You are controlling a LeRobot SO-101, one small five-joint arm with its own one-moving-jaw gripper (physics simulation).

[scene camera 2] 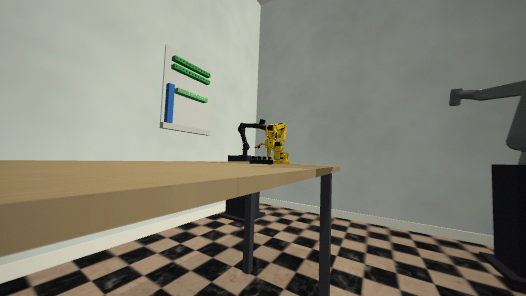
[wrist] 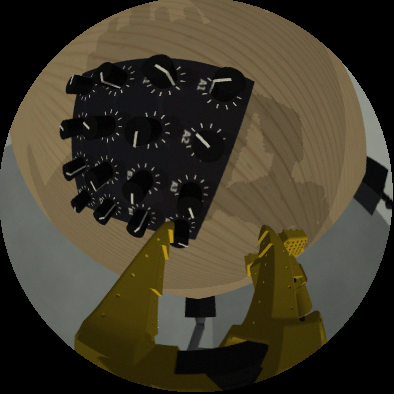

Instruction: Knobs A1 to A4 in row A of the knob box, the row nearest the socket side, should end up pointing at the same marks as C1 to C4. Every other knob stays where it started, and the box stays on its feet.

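Places are measured from the arm's base along level axes (x ahead, y right, z down), in millimetres.
Pixels of known places: hand, tool point: (wrist: 173,229); arm's base, link origin: (scene camera 2: 279,163).
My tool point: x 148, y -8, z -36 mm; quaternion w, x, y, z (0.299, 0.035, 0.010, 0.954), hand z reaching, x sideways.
Observation:
For each thing: its top centre in the pictures, then the offset to it from my tool point. Level surfaces: height alone.
- black knob box, top centre: (wrist: 107,159) (scene camera 2: 262,156) dy +15, dx +46, dz -3 mm
- knob A2, top centre: (wrist: 208,146) dy +43, dx +15, dz -2 mm
- Knob A3, top centre: (wrist: 189,207) dy +19, dx +4, dz -2 mm
- knob A4, top centre: (wrist: 178,242) dy -6, dx -7, dz -2 mm
- C2, top centre: (wrist: 88,127) dy +21, dx +64, dz -3 mm
- C3, top centre: (wrist: 90,181) dy -3, dx +52, dz -3 mm
- C4, top centre: (wrist: 98,218) dy -27, dx +42, dz -3 mm
- B2, top centre: (wrist: 136,131) dy +32, dx +39, dz -3 mm
- B3, top centre: (wrist: 131,193) dy +8, dx +28, dz -3 mm
- B4, top centre: (wrist: 134,231) dy -16, dx +17, dz -3 mm
- table's, surface height: dz +36 mm
The black knob box (wrist: 182,107) (scene camera 2: 261,160) stands on the table. In the wrist view, knob A1 (wrist: 229,89) has a nearly level white line, and knob A2 (wrist: 207,148) has a line slanting from upper left to lower right. Knob A3 (wrist: 190,194) and knob A4 (wrist: 180,233) show short lines at their lower ends. Knobs C1 (wrist: 114,75), C2 (wrist: 104,127), C3 (wrist: 100,173) and C4 (wrist: 106,211) are farther left. My yellow gripper (wrist: 216,229) is open and empty. Its left jaw tip is beside A4, partly hiding its label; the right jaw is well away.
Knobs B1 (wrist: 162,72), B2 (wrist: 145,131), B3 (wrist: 138,184) and B4 (wrist: 139,223) stand between rows A and C. Perforated yellow part (wrist: 294,242) shows behind the right jaw. A black arm (scene camera 2: 243,135) stands beside the yellow arm (scene camera 2: 280,145), near the table's (scene camera 2: 150,175) far end.

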